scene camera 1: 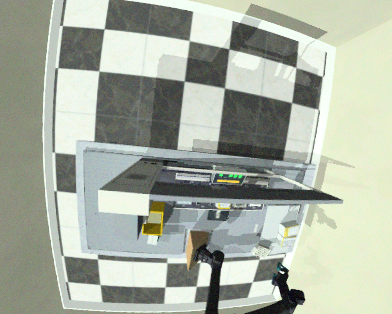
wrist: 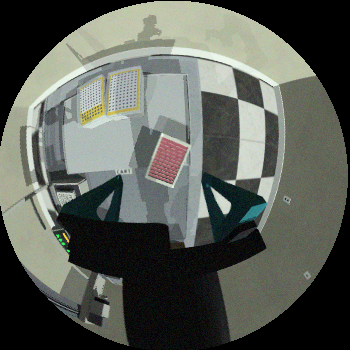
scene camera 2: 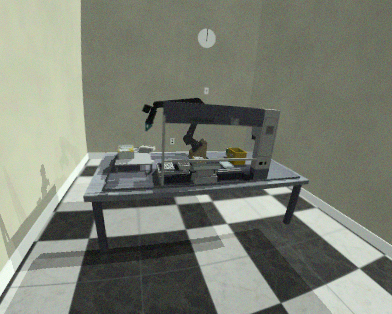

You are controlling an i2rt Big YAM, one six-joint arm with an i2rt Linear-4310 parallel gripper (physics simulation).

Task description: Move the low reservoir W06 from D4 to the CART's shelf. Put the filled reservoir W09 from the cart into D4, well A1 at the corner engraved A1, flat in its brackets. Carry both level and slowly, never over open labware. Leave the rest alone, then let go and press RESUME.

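Frame: origin at the arm's base, x ahead, y left, z up, level; metres.
Seen in the pictures: gripper, fingertip midpoint: (scene camera 1: 276,267) (wrist: 161,177) (scene camera 2: 146,130); arm's base at its link origin: (scene camera 1: 199,251).
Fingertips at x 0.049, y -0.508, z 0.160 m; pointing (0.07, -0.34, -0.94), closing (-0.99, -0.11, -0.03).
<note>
Offsets run from my fingertips to a thing's top centre. "pt": to the spot under its first point.
A white-rimmed reservoir with red channels {dx -0.013, dy +0.010, dz -0.164 m} (scene camera 1: 262,249) (scene camera 2: 146,148) (wrist: 168,160) lies turned at an angle by the edge of the cart's shelf {pt dx +0.252, dy -0.033, dz -0.195 m} (scene camera 1: 276,220) (scene camera 2: 134,159) (wrist: 90,150); its label cannot be read, and whether it overhangs the shelf cannot be told. My gripper (scene camera 1: 278,274) (scene camera 2: 148,127) (wrist: 161,177) is open and empty. It hangs above the reservoir's height, off the table's edge in the overhead view, apart from the reservoir. The low reservoir W06 and slot D4 cannot be made out; the beam hides part of the deck. A lit panel (scene camera 1: 228,177) (wrist: 62,241) shows green marks; RESUME cannot be read.
Two yellow-edged tip boxes {dx +0.211, dy -0.148, dz -0.125 m} (scene camera 1: 288,231) (scene camera 2: 126,151) {dx +0.116, dy -0.164, dz -0.125 m} (wrist: 124,92) stand on the shelf beside the reservoir. The machine's long beam (scene camera 1: 240,194) (scene camera 2: 215,114) spans above the deck labware. A yellow bin {dx +0.141, dy +0.858, dz -0.120 m} (scene camera 1: 153,228) (scene camera 2: 236,156) stands near the tower {dx +0.467, dy +0.941, dz +0.300 m} (scene camera 2: 267,142). A wooden block (scene camera 1: 195,244) stands by the arm's base.
</note>
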